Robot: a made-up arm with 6 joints. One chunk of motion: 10 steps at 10 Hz.
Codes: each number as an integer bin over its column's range. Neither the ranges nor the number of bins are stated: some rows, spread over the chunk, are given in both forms.
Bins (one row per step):
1: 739 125 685 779 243 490
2: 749 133 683 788 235 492
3: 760 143 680 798 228 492
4: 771 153 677 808 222 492
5: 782 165 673 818 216 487
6: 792 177 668 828 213 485
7: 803 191 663 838 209 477
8: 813 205 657 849 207 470
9: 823 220 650 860 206 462
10: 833 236 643 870 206 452
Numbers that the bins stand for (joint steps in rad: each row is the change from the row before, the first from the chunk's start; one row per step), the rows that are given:
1: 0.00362 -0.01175 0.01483 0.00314 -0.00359 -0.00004
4: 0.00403 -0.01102 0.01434 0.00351 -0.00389 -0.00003
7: 0.00445 -0.01003 0.01348 0.00390 -0.00407 -0.00009
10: 0.00484 -0.00886 0.01226 0.00432 -0.00411 -0.00019
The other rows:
2: 0.00375 -0.01154 0.01470 0.00325 -0.00371 -0.00003
3: 0.00389 -0.01128 0.01452 0.00338 -0.00380 -0.00003
5: 0.00418 -0.01071 0.01409 0.00364 -0.00397 -0.00005
6: 0.00431 -0.01039 0.01379 0.00377 -0.00402 -0.00006
8: 0.00458 -0.00966 0.01312 0.00405 -0.00410 -0.00012
9: 0.00471 -0.00927 0.01269 0.00419 -0.00411 -0.00015

